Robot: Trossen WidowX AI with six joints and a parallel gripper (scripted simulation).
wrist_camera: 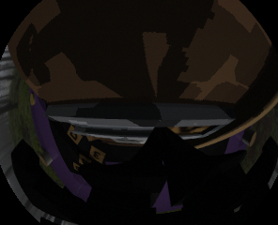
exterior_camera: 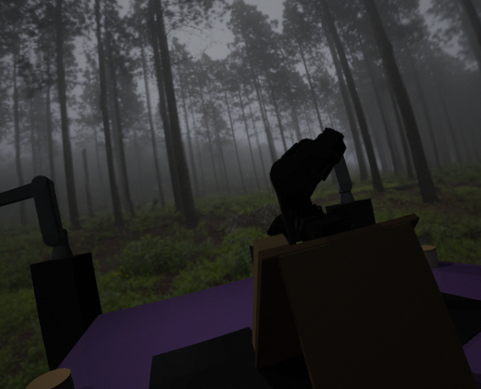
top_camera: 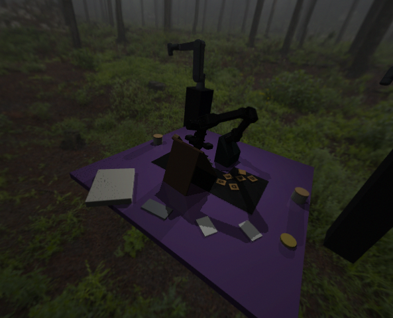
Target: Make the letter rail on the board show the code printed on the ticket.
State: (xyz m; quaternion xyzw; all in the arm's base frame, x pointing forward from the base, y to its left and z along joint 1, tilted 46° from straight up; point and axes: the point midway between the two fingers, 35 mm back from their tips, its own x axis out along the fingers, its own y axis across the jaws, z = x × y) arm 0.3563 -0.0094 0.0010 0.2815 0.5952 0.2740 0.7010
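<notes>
Now: gripper tip 30 mm to the left of the tan letter tile marked v. The rest, counted from my gripper tip: white ticket (90 mm below, 60 mm behind, 40 mm to the left); black mat (170 mm below, 160 mm behind, 40 mm to the left); grey card (360 mm ahead, 170 mm below, 80 mm to the left).
</notes>
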